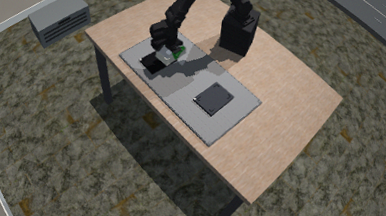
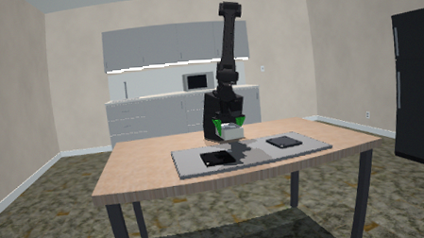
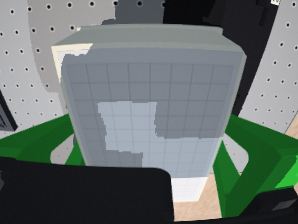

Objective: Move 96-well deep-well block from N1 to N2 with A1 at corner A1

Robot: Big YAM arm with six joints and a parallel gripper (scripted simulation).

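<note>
The black plate nest is 100 mm below my hand, 70 mm to the right of it and 20 mm ahead of it. Round my hand: deep-well block: 10 mm above.
</note>
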